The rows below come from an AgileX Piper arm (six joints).
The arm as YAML. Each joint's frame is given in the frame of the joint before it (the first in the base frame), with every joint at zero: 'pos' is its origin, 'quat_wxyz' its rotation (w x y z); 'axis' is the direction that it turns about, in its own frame. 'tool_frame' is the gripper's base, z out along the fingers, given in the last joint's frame.
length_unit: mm
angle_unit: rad
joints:
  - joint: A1
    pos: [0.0, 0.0, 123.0]
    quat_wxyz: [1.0, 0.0, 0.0, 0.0]
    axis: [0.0, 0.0, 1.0]
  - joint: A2
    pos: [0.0, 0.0, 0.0]
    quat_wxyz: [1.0, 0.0, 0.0, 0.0]
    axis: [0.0, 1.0, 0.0]
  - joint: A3
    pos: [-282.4, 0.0, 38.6]
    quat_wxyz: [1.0, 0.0, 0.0, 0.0]
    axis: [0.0, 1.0, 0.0]
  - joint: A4
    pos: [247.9, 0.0, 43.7]
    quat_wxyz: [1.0, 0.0, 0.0, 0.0]
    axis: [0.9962, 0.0, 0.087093]
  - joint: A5
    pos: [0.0, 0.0, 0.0]
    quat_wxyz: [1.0, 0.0, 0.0, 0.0]
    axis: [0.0, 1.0, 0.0]
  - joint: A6
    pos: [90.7, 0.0, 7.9]
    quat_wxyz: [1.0, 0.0, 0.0, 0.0]
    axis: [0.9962, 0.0, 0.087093]
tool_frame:
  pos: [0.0, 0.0, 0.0]
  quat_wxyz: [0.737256, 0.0, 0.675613, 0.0]
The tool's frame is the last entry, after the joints.
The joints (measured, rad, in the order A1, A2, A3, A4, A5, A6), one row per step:
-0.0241 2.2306 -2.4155 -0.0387 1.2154 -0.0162
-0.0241 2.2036 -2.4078 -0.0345 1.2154 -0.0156
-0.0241 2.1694 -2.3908 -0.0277 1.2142 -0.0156
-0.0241 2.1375 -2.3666 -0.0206 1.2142 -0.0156
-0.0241 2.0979 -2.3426 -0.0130 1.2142 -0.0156
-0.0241 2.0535 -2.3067 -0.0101 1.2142 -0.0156
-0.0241 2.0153 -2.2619 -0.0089 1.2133 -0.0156
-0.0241 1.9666 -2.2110 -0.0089 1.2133 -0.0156
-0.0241 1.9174 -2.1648 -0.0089 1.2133 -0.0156
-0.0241 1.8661 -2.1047 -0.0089 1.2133 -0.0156
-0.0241 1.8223 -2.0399 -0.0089 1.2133 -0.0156
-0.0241 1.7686 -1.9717 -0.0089 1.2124 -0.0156
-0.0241 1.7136 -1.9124 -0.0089 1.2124 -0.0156
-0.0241 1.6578 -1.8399 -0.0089 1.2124 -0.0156
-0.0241 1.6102 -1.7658 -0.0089 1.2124 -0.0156
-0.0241 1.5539 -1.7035 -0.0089 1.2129 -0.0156
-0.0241 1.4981 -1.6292 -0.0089 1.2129 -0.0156
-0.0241 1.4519 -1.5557 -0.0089 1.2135 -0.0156
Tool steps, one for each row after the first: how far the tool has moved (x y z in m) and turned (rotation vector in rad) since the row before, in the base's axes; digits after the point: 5 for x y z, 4 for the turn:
-0.00579 0.00050 0.01099 0.0039 -0.0194 0.0007
-0.00741 0.00076 0.01167 0.0060 -0.0186 0.0020
-0.00703 0.00078 0.00819 0.0066 -0.0079 0.0022
-0.00920 0.00087 0.01160 0.0068 -0.0158 0.0024
-0.01042 0.00050 0.01001 0.0025 -0.0086 0.0010
-0.00870 0.00031 0.00430 0.0013 0.0057 0.0004
-0.01171 0.00028 0.00669 0.0001 0.0022 0.0000
-0.01235 0.00030 0.00767 -0.0001 -0.0030 0.0000
-0.01284 0.00031 0.00392 0.0002 0.0088 0.0000
-0.01087 0.00026 -0.00109 0.0005 0.0210 0.0000
-0.01393 0.00034 0.00126 0.0003 0.0136 0.0000
-0.01486 0.00036 0.00348 0.0001 0.0043 0.0000
-0.01512 0.00036 -0.00088 0.0004 0.0167 0.0000
-0.01302 0.00031 -0.00499 0.0006 0.0265 0.0000
-0.01587 0.00038 0.00059 0.0002 0.0065 0.0000
-0.01579 0.00038 -0.00391 0.0004 0.0185 0.0000
-0.01332 0.00032 -0.00741 0.0007 0.0279 0.0000

